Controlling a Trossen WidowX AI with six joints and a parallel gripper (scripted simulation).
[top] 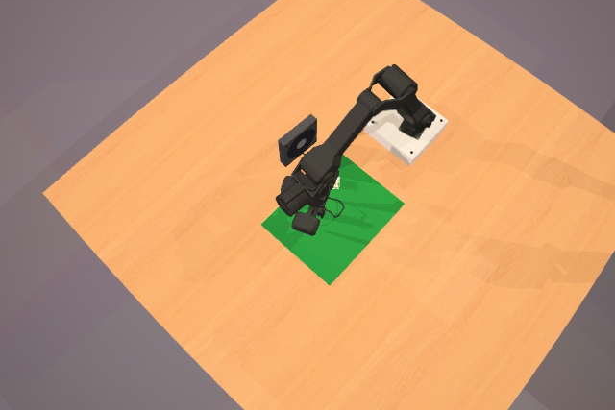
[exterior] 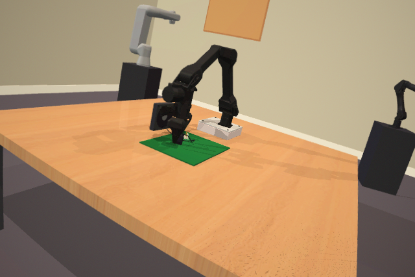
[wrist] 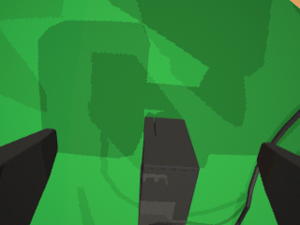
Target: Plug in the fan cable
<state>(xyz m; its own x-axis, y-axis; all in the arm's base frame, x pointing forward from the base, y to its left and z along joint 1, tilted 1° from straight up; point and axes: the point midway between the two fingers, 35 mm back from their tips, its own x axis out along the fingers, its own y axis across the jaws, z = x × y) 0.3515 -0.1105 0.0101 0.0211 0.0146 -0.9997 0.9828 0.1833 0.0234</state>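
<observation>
The green board is 2 cm behind my gripper tip, 4 cm to the left of it and 3 cm below it. Also, from my gripper tip: black fan 14 cm behind, 13 cm to the right, 4 cm above; dark plug 1 cm to the left; white four-pin fan header 11 cm behind, 2 cm below.
</observation>
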